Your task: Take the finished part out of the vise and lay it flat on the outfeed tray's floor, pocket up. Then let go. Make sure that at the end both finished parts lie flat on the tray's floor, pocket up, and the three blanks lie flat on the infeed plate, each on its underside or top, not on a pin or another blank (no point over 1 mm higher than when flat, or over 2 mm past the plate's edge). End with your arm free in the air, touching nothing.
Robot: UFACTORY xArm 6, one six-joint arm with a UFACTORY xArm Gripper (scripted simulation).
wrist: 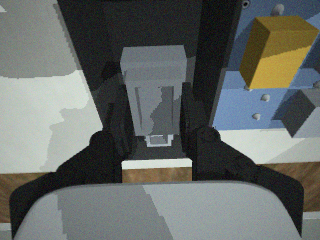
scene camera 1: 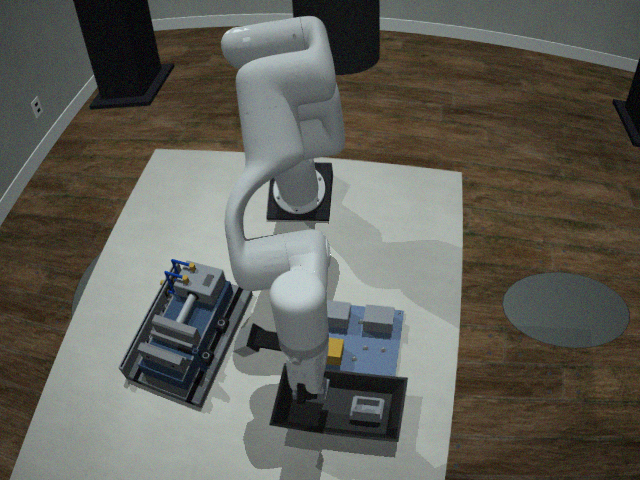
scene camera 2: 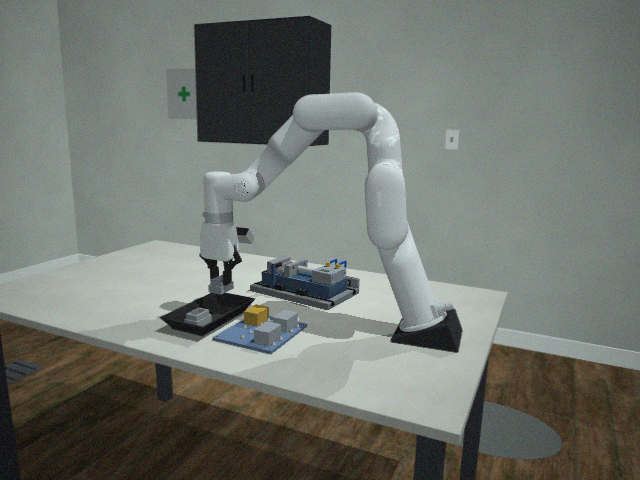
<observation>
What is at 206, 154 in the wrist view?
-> My gripper.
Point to a blue fixture plate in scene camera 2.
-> At 232, 335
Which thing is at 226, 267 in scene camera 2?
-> My gripper.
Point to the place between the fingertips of my gripper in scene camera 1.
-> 310, 386
</observation>
